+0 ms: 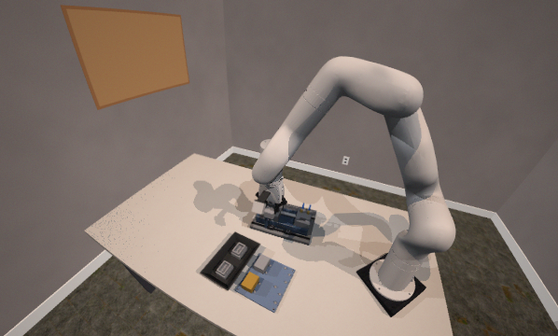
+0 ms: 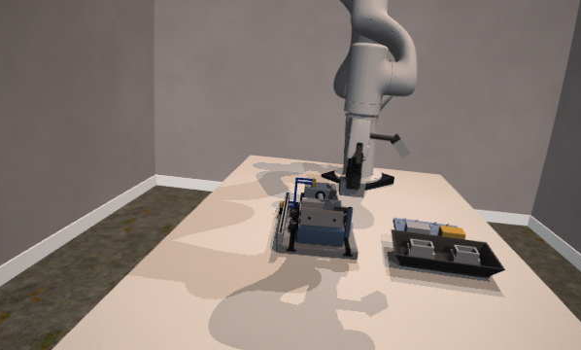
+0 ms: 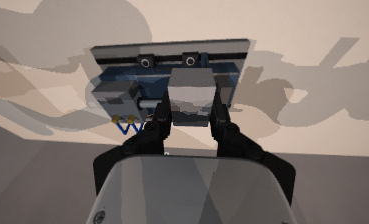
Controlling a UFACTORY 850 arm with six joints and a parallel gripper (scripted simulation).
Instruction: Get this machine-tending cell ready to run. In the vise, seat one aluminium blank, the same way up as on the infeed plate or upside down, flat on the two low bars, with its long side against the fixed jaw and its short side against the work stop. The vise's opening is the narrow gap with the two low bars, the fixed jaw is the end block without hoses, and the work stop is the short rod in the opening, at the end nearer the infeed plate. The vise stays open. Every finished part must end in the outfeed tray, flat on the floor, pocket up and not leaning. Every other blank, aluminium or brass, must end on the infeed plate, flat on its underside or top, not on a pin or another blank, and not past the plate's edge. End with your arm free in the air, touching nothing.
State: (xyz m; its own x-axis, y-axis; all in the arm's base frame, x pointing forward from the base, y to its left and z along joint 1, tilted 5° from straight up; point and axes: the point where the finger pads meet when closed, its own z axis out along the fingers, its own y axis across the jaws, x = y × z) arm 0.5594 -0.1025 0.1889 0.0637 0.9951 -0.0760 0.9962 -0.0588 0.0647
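The work stop rod lies 8 cm below my hand, 2 cm to the right of it and 2 cm ahead of it. Also, from my hand: brass blank: 28 cm to the left, 14 cm below, 1 cm behind; blue infeed plate: 25 cm to the left, 16 cm below, 6 cm behind; vise: 13 cm below, 7 cm to the right, 5 cm behind.
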